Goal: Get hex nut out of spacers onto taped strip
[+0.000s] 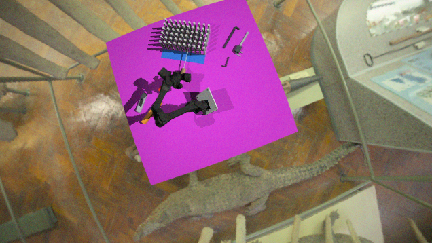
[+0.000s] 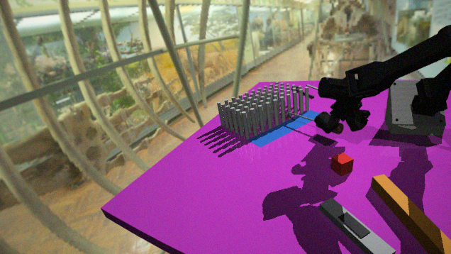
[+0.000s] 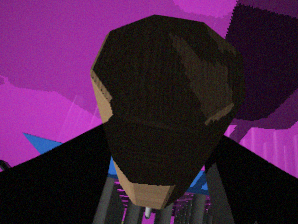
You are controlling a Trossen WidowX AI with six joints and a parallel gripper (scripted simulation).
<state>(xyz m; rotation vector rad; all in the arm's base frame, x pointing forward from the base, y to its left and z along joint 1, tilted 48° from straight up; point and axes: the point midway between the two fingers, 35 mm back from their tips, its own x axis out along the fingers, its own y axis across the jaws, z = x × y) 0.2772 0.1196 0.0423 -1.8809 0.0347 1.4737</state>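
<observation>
Right now the blue taped strip is 16 cm ahead of my gripper tip, 4 cm to the right of it and 3 cm below it. Also, from my gripper tip: red cube 20 cm to the left, 6 cm behind, 1 cm below; then small hook 35 cm to the right, 3 cm below, 1 cm behind; then brown-handled tool 9 cm ahead, 5 cm to the right.
</observation>
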